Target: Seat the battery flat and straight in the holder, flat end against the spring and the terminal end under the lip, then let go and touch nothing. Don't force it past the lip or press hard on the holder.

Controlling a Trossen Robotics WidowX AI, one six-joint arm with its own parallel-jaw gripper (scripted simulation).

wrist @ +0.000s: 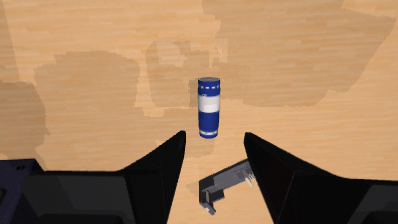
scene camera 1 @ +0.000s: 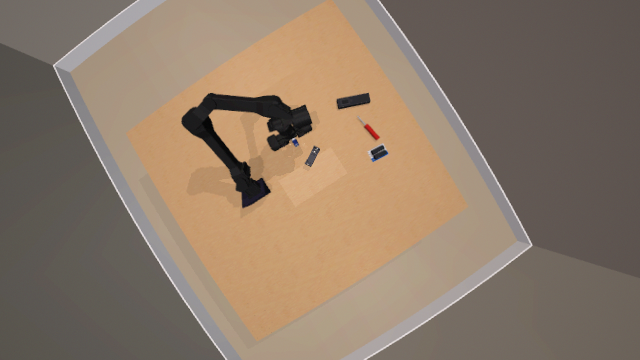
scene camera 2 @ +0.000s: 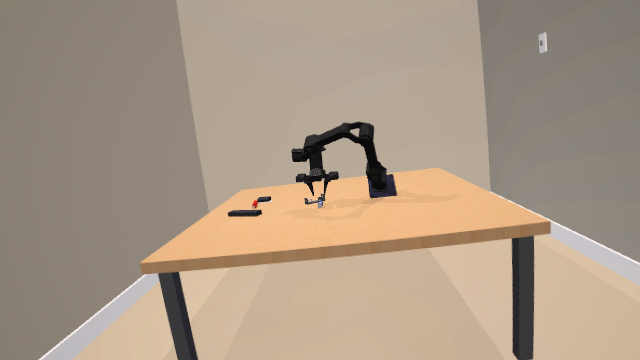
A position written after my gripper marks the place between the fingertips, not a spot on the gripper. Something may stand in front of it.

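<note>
So you can picture it, I can see my gripper (wrist: 214,136), and there's a battery (wrist: 208,87) that I can see too.
</note>
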